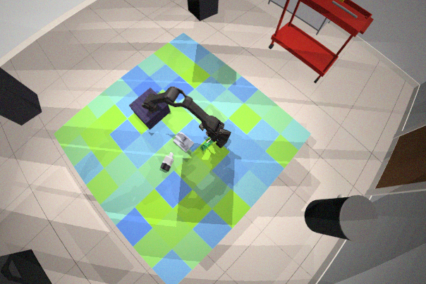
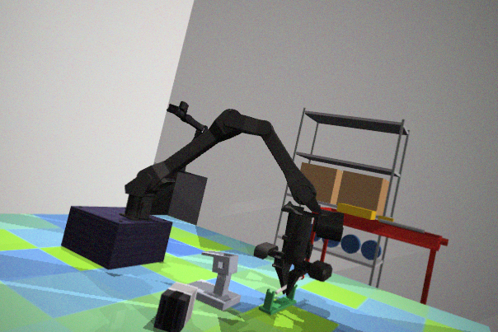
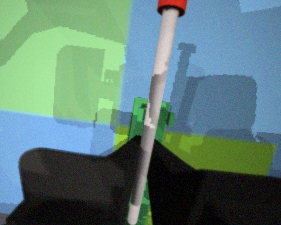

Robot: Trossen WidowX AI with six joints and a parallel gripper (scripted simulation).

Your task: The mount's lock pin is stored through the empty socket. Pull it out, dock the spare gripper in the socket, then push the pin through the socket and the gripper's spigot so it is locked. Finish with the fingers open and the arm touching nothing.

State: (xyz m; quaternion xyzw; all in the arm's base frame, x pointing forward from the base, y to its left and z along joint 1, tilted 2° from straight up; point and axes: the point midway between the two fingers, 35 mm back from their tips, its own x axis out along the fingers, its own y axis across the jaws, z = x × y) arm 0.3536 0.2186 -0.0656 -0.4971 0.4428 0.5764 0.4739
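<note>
Now: gripper tip 1 cm short of the green cradle and 4 cm to the left of it. From my gripper tip the other things lie so: spare gripper 3 cm behind, 32 cm to the right, 1 cm above; then grey mount 8 cm behind, 17 cm to the right, 3 cm above.
</note>
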